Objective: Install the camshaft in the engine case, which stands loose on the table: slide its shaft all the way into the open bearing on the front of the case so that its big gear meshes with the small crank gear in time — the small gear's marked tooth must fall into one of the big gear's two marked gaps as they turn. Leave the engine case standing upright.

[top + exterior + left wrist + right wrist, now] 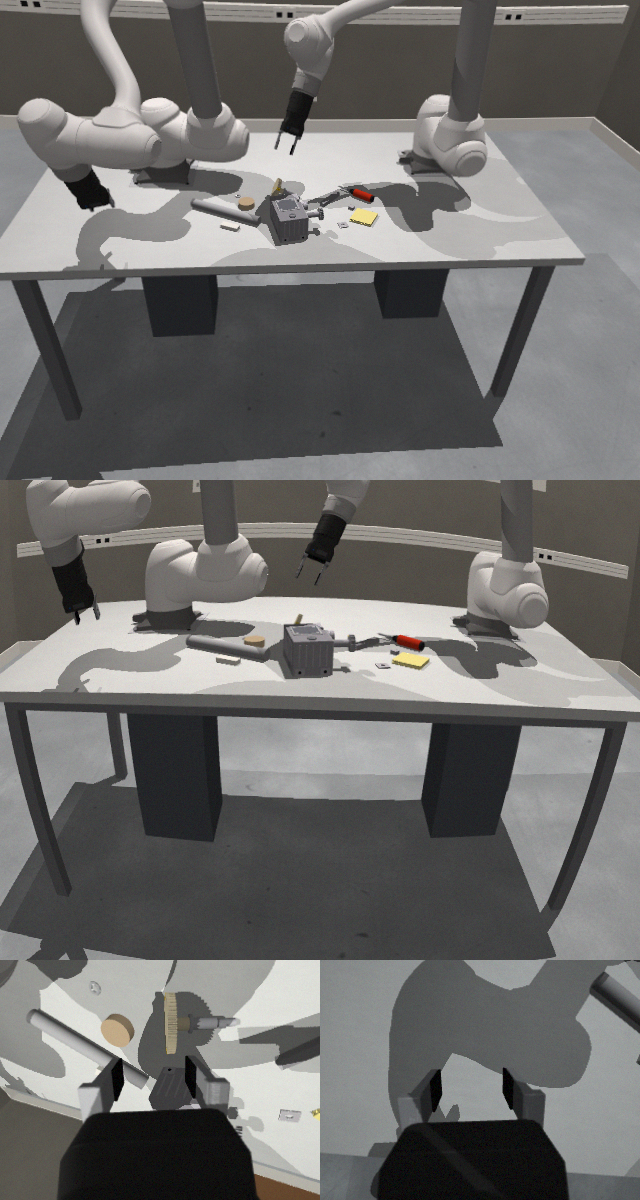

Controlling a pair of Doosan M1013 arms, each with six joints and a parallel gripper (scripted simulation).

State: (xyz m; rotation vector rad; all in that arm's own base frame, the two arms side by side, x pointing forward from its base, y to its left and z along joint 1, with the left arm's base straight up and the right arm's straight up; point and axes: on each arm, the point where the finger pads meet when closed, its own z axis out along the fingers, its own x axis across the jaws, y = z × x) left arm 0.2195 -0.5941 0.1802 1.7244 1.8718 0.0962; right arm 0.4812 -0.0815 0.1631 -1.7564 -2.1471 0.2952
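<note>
Now: left hand 8 cm short of the tan block, 14 cm to the left of it and 17 cm above it. From my left hand the other things lie so: small grey cube (13 cm ahead, 22 cm to the left, 17 cm below); grey bar (7 cm ahead, 16 cm to the left, 17 cm below); small crank gear (24 cm ahead, 10 cm to the left, 12 cm below).
</note>
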